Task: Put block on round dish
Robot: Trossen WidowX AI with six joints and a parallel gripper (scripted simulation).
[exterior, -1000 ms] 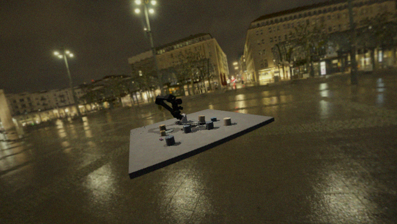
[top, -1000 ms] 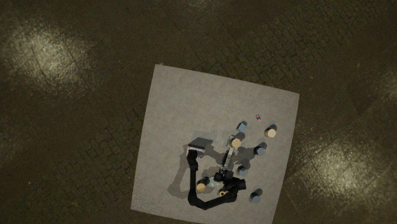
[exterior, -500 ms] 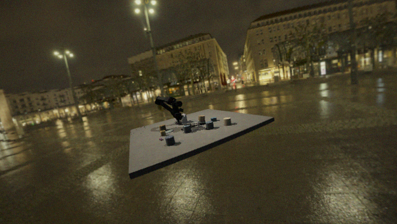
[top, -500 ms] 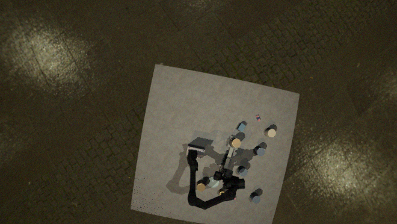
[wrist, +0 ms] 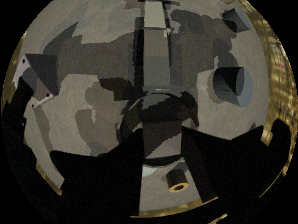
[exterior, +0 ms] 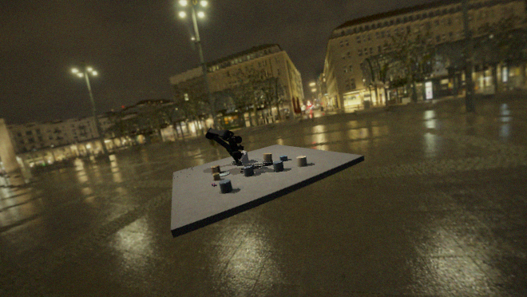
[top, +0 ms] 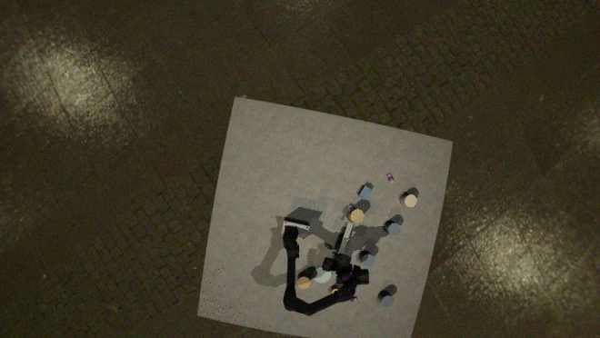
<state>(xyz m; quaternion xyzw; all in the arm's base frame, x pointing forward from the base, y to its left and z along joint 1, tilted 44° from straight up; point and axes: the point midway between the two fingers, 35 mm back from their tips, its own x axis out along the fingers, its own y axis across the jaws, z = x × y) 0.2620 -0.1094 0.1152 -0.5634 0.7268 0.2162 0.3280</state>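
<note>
The pale round dish lies 110 mm to the right of my gripper tip, 80 mm below it and 70 mm behind it. From my gripper tip the other things lie so: blue block 370 mm to the left, 130 mm ahead, 60 mm below; then balance beam 120 mm to the left, 40 mm below, 40 mm ahead; then cup 180 mm behind, 150 mm to the right, 40 mm below.
</note>
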